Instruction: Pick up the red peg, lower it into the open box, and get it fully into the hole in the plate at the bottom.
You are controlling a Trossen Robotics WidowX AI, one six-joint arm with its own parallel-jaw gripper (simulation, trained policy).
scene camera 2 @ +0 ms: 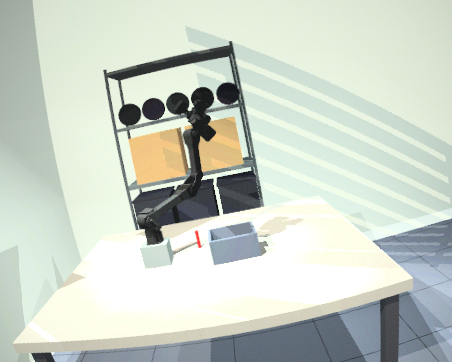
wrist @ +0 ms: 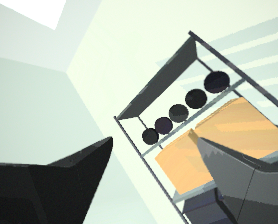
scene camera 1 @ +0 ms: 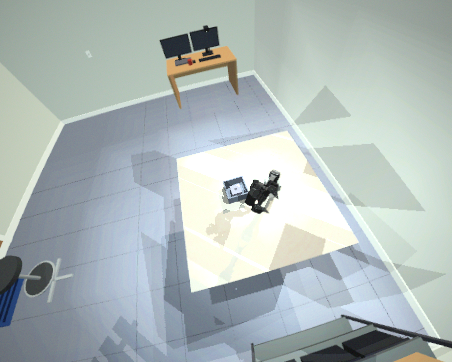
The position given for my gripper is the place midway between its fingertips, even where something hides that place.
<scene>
I see my gripper point(wrist: 154, 141) and a grey box point(scene camera 2: 236, 242).
The wrist view does not show the grey box: it is out of frame.
</scene>
